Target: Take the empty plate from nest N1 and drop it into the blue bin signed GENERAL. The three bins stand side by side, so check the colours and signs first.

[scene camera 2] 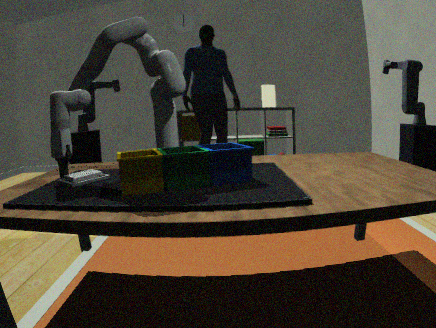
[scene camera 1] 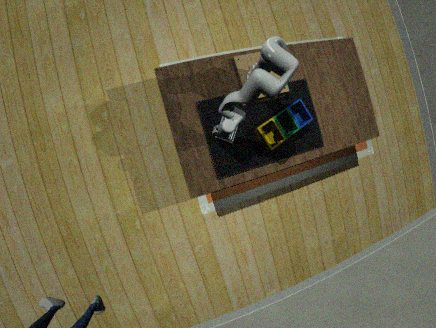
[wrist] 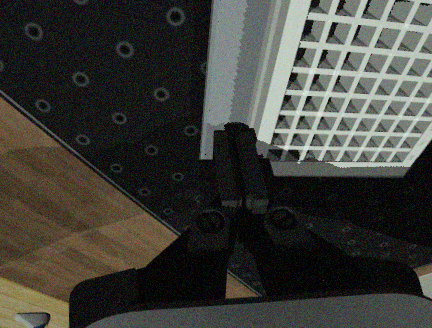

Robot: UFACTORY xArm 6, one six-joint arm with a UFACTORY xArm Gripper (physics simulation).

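Frame: origin at the arm's base, x ahead, y left, z up, level; millimetres.
Where they show: gripper, fingertip midpoint: (scene camera 2: 64, 177) (wrist: 229, 154).
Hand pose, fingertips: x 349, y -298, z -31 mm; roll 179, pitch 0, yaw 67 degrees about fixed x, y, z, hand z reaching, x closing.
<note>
After its pixels a point has its place.
The empty plate (scene camera 1: 229, 136) (scene camera 2: 87, 174) {y -202, x 328, z -25 mm} (wrist: 281, 75) {y -268, x 313, z -23 mm}, a pale rectangle with a grid of square wells, sits on a light grey nest (wrist: 223, 60) {y -286, x 308, z -38 mm}; no nest label is readable. My gripper (scene camera 2: 64, 176) {y -298, x 349, z -31 mm} (wrist: 229, 154) {y -298, x 349, z -31 mm} is shut and empty. In the wrist view its fingertips overlap the nest's edge, close to the plate's near left corner; contact cannot be told. The arm hides part of the plate in scene camera 1. The blue bin (scene camera 1: 306, 109) {y 319, x 248, z 51 mm} (scene camera 2: 231, 166) {y 299, x 345, z 0 mm} stands at the right end of the row, beside the green bin (scene camera 2: 186, 170) {y 184, x 404, z 2 mm}. Signs are not readable.
The yellow bin (scene camera 2: 142, 173) {y 76, x 458, z 5 mm} is the row's end nearest the plate. The bins and nest stand on a black mat (scene camera 1: 206, 114) {y -354, x 208, z -50 mm} (scene camera 2: 282, 192) {y 438, x 445, z -50 mm} on a wooden table (scene camera 1: 345, 90) {y 808, x 85, z -63 mm} (scene camera 2: 360, 175) {y 733, x 211, z -63 mm}. A person (scene camera 2: 207, 75) stands behind the table in scene camera 2.
</note>
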